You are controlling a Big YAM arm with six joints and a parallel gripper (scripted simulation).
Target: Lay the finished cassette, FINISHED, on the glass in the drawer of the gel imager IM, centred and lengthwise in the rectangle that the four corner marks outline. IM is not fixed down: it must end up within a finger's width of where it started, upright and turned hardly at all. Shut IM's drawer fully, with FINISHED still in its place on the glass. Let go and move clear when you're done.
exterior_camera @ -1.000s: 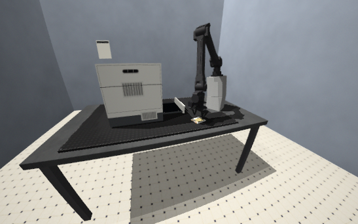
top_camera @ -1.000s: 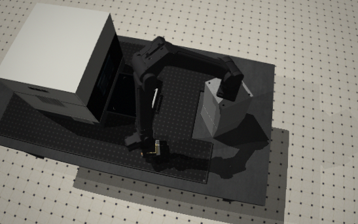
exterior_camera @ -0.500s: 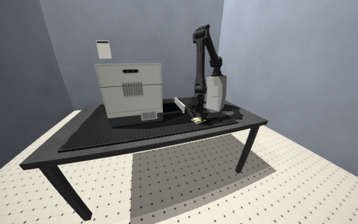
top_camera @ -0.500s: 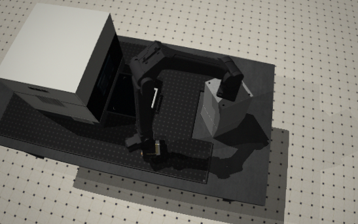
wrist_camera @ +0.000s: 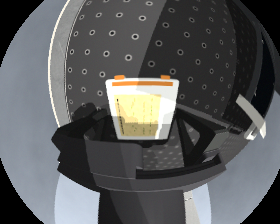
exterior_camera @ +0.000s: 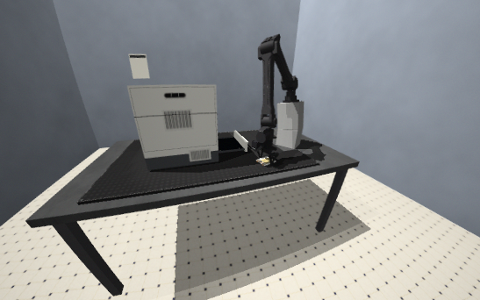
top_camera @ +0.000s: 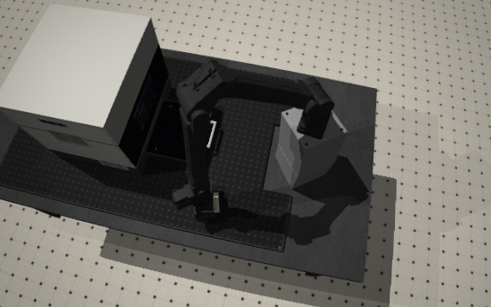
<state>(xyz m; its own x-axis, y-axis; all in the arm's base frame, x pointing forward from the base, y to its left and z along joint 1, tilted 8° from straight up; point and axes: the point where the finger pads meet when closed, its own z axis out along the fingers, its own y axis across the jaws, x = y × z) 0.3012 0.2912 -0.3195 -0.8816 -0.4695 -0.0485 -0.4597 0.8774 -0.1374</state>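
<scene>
Now: the finished cassette 1 cm ahead of my hand and 1 cm below it. The rest, counted from my hand: imager drawer 24 cm ahead, 23 cm to the right, 3 cm above.
</scene>
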